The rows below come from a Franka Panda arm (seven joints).
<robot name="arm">
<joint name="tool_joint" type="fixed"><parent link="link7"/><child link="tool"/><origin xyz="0 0 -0.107" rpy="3.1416 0 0"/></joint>
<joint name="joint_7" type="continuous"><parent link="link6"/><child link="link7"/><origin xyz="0.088 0 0" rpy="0 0 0"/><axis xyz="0 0 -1"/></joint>
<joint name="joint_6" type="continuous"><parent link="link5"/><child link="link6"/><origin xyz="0 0 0" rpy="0 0 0"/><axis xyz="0 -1 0"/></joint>
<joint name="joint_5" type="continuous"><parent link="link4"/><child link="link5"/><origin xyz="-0.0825 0 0.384" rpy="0 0 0"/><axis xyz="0 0 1"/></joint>
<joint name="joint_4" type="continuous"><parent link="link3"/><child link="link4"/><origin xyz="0.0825 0 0" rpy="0 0 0"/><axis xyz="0 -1 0"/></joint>
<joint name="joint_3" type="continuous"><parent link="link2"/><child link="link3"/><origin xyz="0 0 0.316" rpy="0 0 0"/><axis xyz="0 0 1"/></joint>
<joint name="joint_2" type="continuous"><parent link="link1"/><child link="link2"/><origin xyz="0 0 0" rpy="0 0 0"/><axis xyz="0 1 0"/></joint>
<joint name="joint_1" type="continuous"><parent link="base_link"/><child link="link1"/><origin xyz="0 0 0.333" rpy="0 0 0"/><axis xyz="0 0 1"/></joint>
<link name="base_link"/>
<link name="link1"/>
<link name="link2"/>
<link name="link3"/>
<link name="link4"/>
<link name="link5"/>
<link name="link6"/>
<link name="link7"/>
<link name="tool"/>
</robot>
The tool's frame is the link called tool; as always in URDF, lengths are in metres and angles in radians. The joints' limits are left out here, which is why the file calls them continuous.
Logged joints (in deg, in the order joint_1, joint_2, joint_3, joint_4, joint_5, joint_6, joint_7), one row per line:
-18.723 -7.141 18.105 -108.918 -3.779 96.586 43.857
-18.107 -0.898 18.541 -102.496 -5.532 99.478 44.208
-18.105 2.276 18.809 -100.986 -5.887 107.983 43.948
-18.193 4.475 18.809 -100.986 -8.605 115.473 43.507
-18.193 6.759 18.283 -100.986 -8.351 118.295 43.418
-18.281 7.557 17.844 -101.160 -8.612 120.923 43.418
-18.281 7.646 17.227 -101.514 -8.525 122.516 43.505
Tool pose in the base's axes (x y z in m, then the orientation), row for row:
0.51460 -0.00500 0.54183 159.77 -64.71 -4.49
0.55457 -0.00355 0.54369 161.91 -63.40 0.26
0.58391 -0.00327 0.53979 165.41 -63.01 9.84
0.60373 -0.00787 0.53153 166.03 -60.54 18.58
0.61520 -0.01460 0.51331 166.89 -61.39 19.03
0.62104 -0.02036 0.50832 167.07 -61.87 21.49
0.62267 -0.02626 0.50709 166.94 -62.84 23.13
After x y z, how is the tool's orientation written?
As a rotation vector, in degrees.
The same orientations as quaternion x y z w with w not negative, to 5 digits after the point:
0.92453 -0.37445 -0.02598 0.06596
0.92983 -0.36410 0.00149 0.05338
0.93279 -0.35533 0.05549 0.02375
0.93415 -0.34062 0.10454 0.02010
0.93314 -0.34325 0.10640 0.01014
0.93100 -0.34477 0.11975 0.00480
0.92812 -0.34937 0.12859 0.00114

